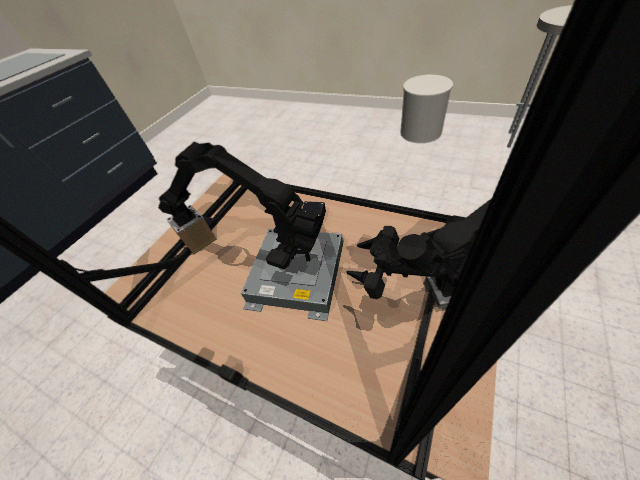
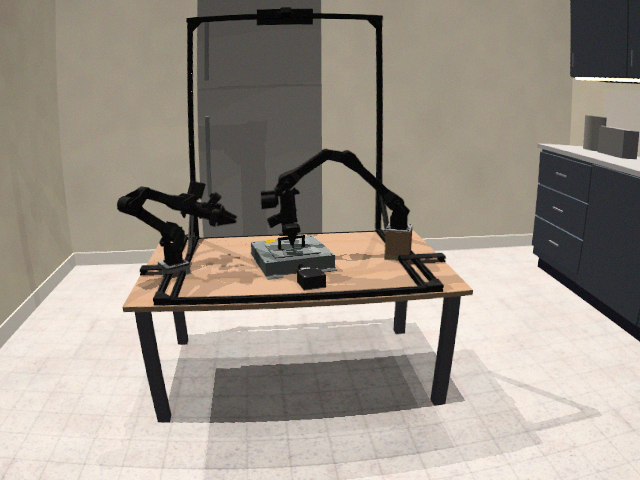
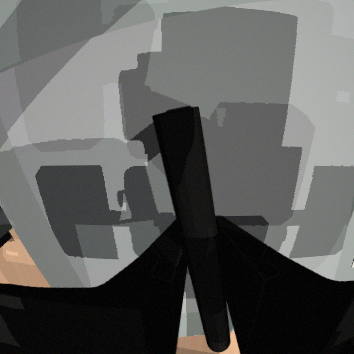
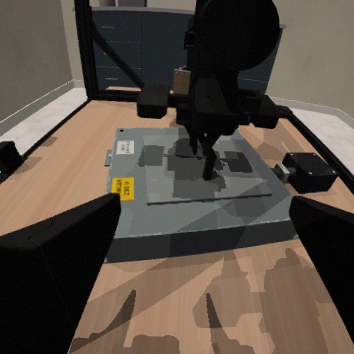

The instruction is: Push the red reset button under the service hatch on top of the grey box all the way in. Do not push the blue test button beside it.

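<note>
The grey box (image 1: 281, 302) (image 2: 294, 265) (image 4: 200, 247) sits mid-table. Its service hatch (image 1: 305, 279) (image 4: 240, 188) is a flat grey panel covering part of the top; I cannot tell whether it is slightly raised. A black bar handle (image 2: 279, 241) (image 3: 182, 150) (image 4: 208, 169) stands on the hatch. My left gripper (image 1: 295, 253) (image 2: 292, 241) (image 3: 199, 223) (image 4: 199, 153) points down and is shut on the handle. My right gripper (image 1: 353, 259) (image 2: 235, 220) (image 4: 206, 203) is open and empty, beside the box and above the table. The red and blue buttons do not show.
A small black box (image 2: 311, 279) (image 4: 312, 172) stands close beside the grey box. Yellow (image 1: 301, 294) (image 4: 123, 188) and white (image 1: 266, 289) (image 4: 125, 147) labels lie on the box top. A black frame (image 1: 310, 413) (image 2: 299, 298) borders the table. Arm shadows darken the hatch.
</note>
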